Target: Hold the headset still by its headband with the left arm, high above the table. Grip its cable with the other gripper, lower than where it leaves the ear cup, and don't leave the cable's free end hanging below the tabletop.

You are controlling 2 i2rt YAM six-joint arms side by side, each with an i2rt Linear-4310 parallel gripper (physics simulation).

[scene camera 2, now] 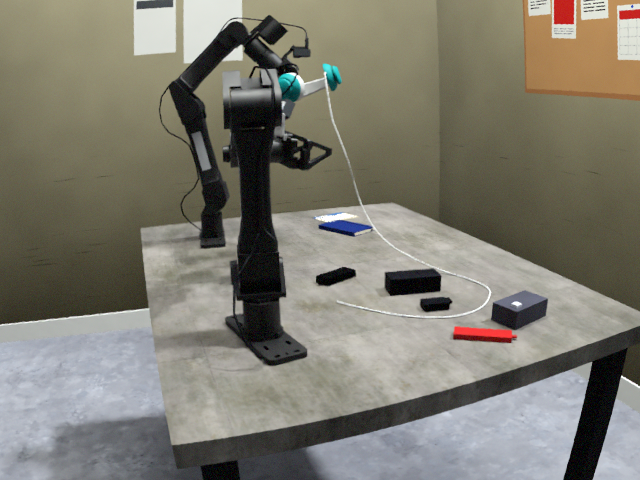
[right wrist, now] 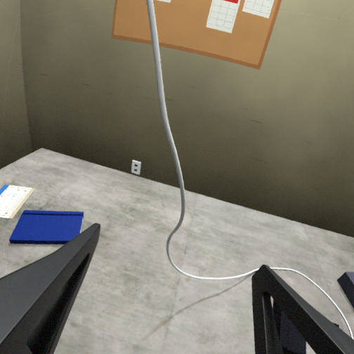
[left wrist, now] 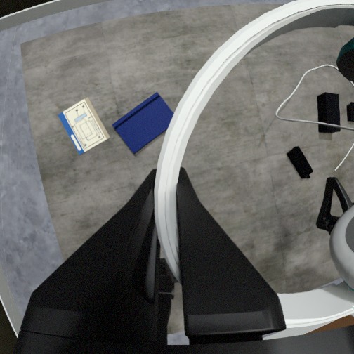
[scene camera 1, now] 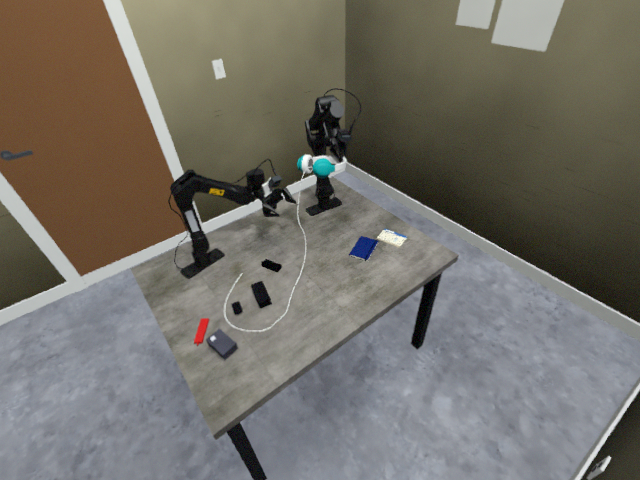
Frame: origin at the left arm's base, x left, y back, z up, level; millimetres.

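Where they show: right gripper, between the fingertips: (scene camera 2: 320,147) (scene camera 1: 287,208); left arm's base, origin of its link: (scene camera 2: 212,238) (scene camera 1: 324,207); right arm's base, origin of its link: (scene camera 2: 263,338) (scene camera 1: 203,263).
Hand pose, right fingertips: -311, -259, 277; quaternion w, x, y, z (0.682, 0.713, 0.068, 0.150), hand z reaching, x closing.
Observation:
Each offset is from my right fingertips to the top centre of the thing, as dx, dy, dz. "*": to the spot under its first point. Level surfaces: height alone.
My left gripper (scene camera 1: 341,153) (left wrist: 169,175) is shut on the white headband of the headset (scene camera 1: 324,166) (scene camera 2: 313,86) (left wrist: 175,145), high above the table. Its white cable @[* +23, -95, -126] (scene camera 1: 305,242) (scene camera 2: 351,170) (left wrist: 300,81) (right wrist: 161,97) hangs from one teal ear cup and curves over the table; its free end lies on the tabletop. My right gripper (scene camera 1: 287,208) (scene camera 2: 329,151) (right wrist: 183,253) is open and empty, lower than that ear cup. In scene camera 2 the cable hangs a little beyond its fingertips. In the right wrist view the cable runs between the two fingertips' directions.
On the table @[dz -277] (scene camera 1: 330,320) (scene camera 2: 361,382) lie several small black items, among them a black box @[-221, -144, -242] (scene camera 1: 261,293) (scene camera 2: 412,282), a dark grey box @[-430, -286, -236] (scene camera 1: 221,343) (scene camera 2: 519,309), a red stick @[-483, -184, -267] (scene camera 1: 201,331) (scene camera 2: 482,334), a blue notebook @[+303, -132, -265] (scene camera 1: 363,248) (scene camera 2: 345,227) (right wrist: 47,227) and a pale booklet @[+462, -137, -276] (scene camera 1: 391,237) (left wrist: 86,126).

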